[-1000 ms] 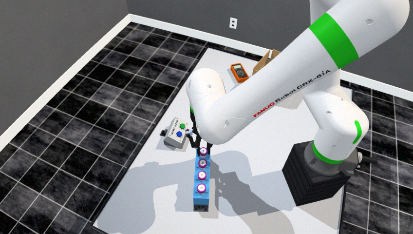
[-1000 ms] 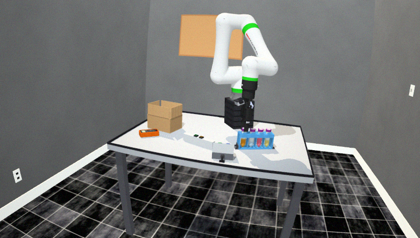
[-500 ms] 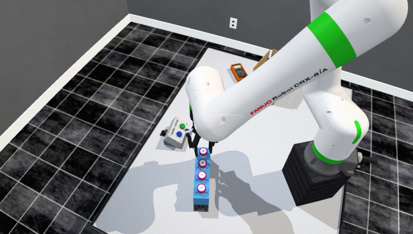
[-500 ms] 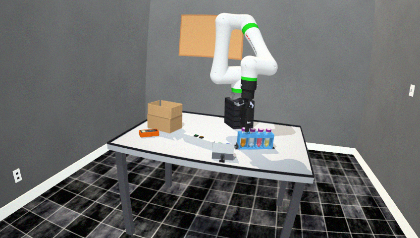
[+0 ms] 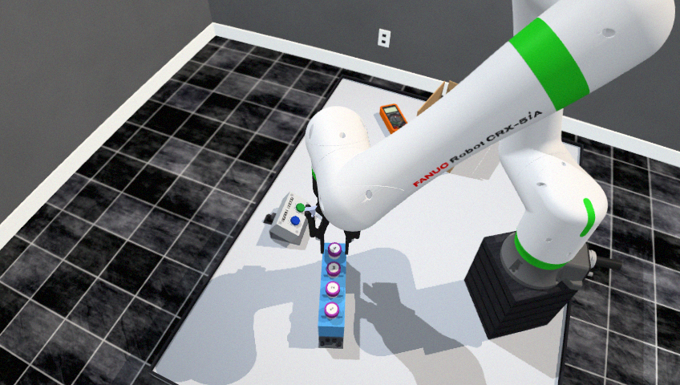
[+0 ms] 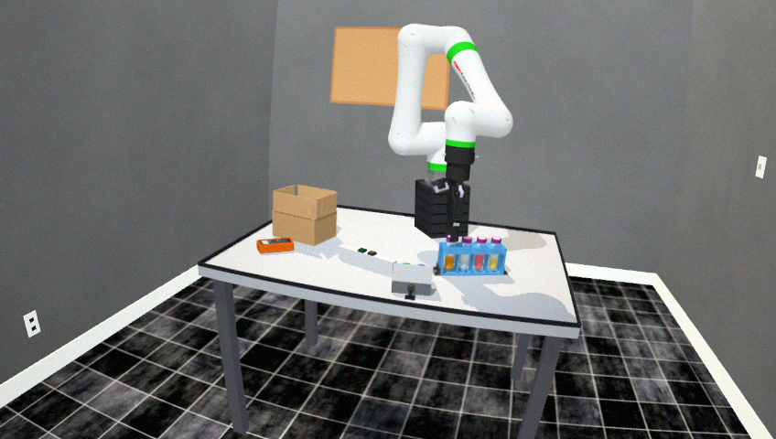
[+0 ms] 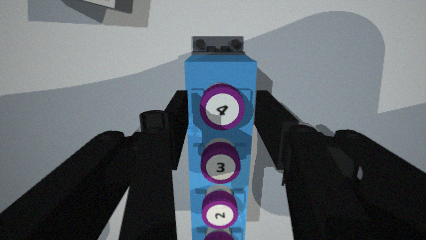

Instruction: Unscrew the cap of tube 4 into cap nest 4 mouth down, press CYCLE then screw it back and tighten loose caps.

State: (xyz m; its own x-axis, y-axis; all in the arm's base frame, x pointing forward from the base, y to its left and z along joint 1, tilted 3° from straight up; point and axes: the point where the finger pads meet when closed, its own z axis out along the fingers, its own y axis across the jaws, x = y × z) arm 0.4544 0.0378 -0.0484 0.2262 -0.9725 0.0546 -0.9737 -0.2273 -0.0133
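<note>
My gripper is now 13 cm short of the blue cycle key, 9 cm to the left of it and 8 cm above it. Round my hand: green ready key (13 cm ahead, 13 cm to the right, 8 cm below); then table edge (27 cm ahead, 22 cm to the right, 14 cm below); then grey key housing (15 cm ahead, 11 cm to the right, 10 cm below).
</note>
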